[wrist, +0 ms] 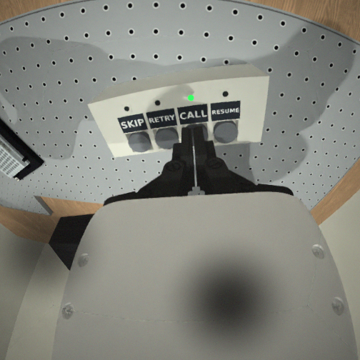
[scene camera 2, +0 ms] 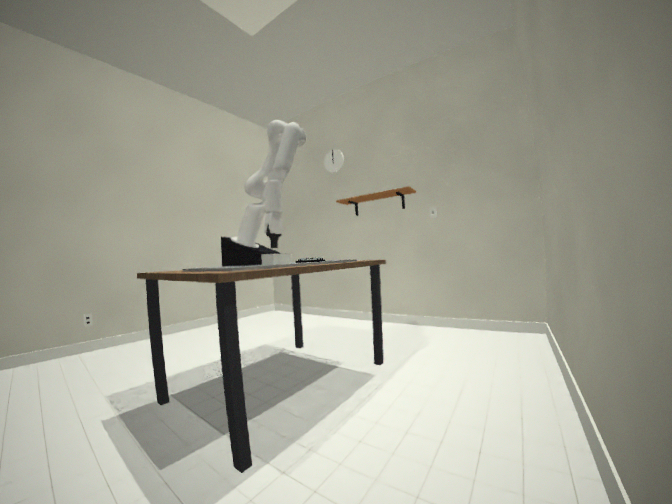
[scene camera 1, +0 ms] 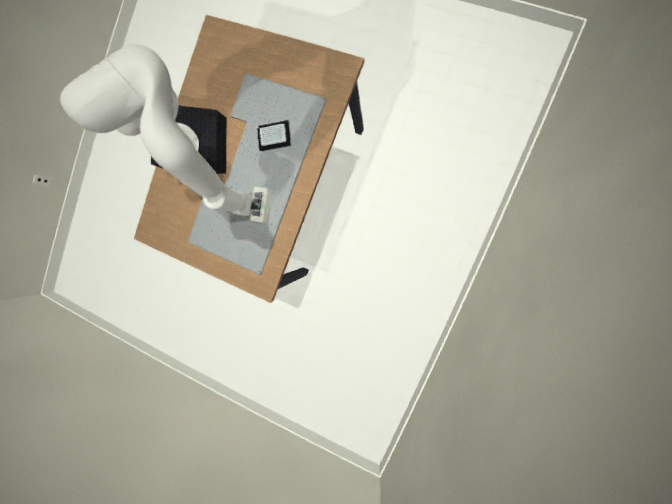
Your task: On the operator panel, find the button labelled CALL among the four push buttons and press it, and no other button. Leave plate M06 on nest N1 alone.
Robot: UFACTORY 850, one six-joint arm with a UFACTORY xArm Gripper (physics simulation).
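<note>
The cream operator panel (scene camera 1: 260, 190) (scene camera 2: 276, 259) (wrist: 253, 112) lies on the pegboard. In the wrist view its labels read SKIP (wrist: 132, 123), RETRY (wrist: 162, 118), CALL (wrist: 193, 115) and RESUME (wrist: 226, 111), each with a round grey button below. The light (wrist: 190, 97) above CALL is green; the other three are dark. My gripper (scene camera 2: 274, 246) (wrist: 192, 141) is shut and empty. Its fingertips are over the CALL button and hide most of it; contact cannot be told. A white plate (scene camera 1: 273, 135) (wrist: 11, 156) sits in a black nest; no M06 or N1 marking is readable.
The grey pegboard (scene camera 1: 217, 230) (wrist: 55, 55) lies on the wooden table (scene camera 1: 162, 217) (scene camera 2: 179, 275). The plate and nest stand beyond the SKIP end of the panel. The black arm base (scene camera 1: 214, 141) (scene camera 2: 238, 253) is at the table's rear side. A wall shelf (scene camera 2: 377, 195) hangs behind.
</note>
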